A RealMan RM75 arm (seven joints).
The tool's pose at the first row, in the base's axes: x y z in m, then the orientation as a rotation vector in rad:
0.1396 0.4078 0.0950 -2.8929 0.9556 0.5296
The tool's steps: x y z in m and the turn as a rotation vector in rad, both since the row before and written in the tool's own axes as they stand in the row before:
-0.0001 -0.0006 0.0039 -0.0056 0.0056 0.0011
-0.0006 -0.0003 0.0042 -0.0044 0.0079 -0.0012
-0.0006 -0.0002 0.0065 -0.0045 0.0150 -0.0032
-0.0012 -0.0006 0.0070 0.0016 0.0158 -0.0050
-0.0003 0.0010 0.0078 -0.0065 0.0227 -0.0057
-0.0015 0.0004 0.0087 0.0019 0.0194 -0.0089
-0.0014 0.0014 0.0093 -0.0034 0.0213 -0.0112
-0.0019 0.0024 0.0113 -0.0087 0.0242 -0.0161
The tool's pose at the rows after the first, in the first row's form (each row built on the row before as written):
0.1387 0.4089 0.0913 -2.9005 0.9580 0.5254
0.1371 0.4101 0.0875 -2.9090 0.9573 0.5170
0.1348 0.4115 0.0815 -2.9220 0.9544 0.4985
0.1322 0.4135 0.0752 -2.9305 0.9486 0.4749
0.1292 0.4138 0.0679 -2.9498 0.9427 0.4463
0.1255 0.4152 0.0600 -2.9607 0.9310 0.4170
0.1213 0.4157 0.0515 -2.9778 0.9162 0.3879
0.1158 0.4156 0.0412 2.9807 -0.8878 -0.3547

